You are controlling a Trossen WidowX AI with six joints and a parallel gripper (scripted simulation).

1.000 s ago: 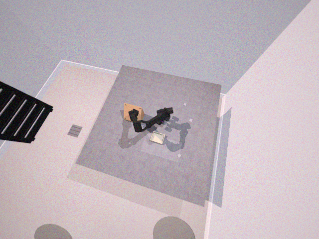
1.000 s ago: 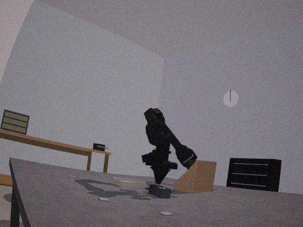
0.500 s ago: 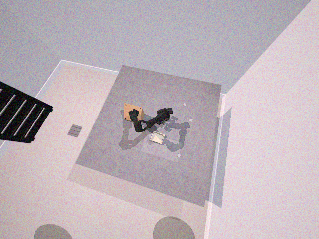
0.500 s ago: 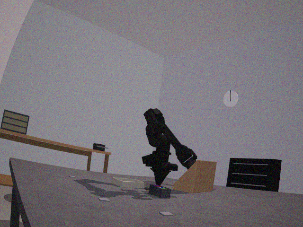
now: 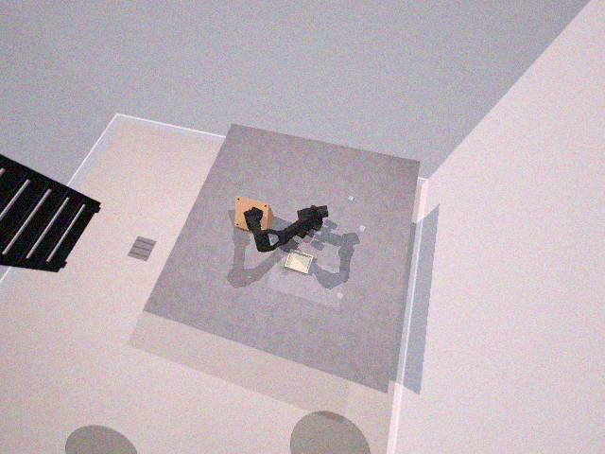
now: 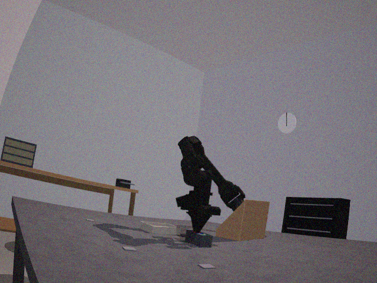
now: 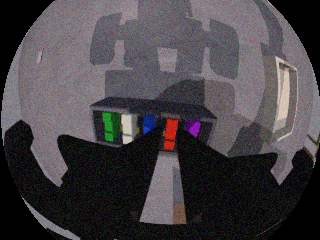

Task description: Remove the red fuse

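The red fuse lies 1 cm below my gripper tip. Round my gripper tip: white fuse (4 cm to the left, 1 cm below); blue fuse (2 cm to the left, 1 cm below); purple fuse (2 cm to the right, 1 cm below).
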